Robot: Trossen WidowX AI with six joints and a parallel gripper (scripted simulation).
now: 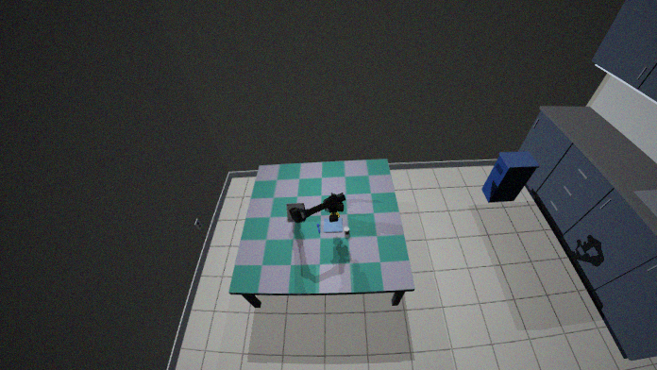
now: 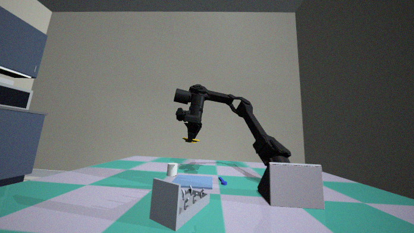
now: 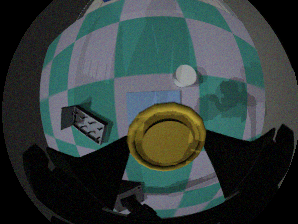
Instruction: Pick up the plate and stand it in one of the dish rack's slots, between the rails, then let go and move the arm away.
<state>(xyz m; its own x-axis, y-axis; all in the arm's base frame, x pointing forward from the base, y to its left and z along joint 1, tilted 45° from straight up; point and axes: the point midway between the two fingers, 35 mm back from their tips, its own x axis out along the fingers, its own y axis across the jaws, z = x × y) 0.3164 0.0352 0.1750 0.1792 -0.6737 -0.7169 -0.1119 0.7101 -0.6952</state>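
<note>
The grey dish rack lies 4 cm behind my gripper tip, 22 cm to the left of it and 13 cm below it. Also, from my gripper tip: yellow plate: 1 cm above; cup: 9 cm ahead, 4 cm to the right, 13 cm below; light blue mat: 2 cm behind, 2 cm to the left, 15 cm below.
</note>
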